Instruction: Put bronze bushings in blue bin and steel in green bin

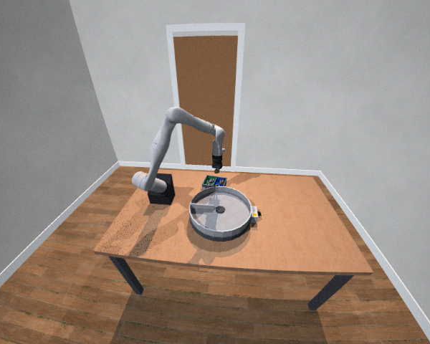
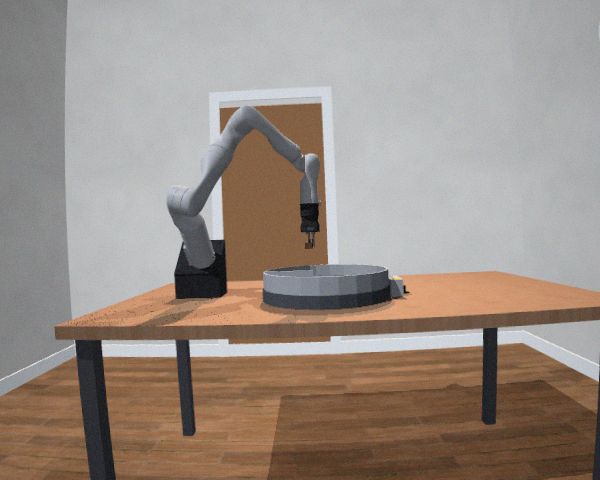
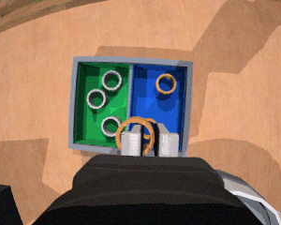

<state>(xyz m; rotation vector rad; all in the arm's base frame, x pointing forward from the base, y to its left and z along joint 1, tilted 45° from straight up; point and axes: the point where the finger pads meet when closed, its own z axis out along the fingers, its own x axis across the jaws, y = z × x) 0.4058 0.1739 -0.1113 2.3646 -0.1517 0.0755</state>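
Right now the blue bin is 150 mm below my hand, 30 mm to the left of it and 30 mm behind it. Round my hand: grey turntable (310 mm to the right, 130 mm below, 40 mm ahead).
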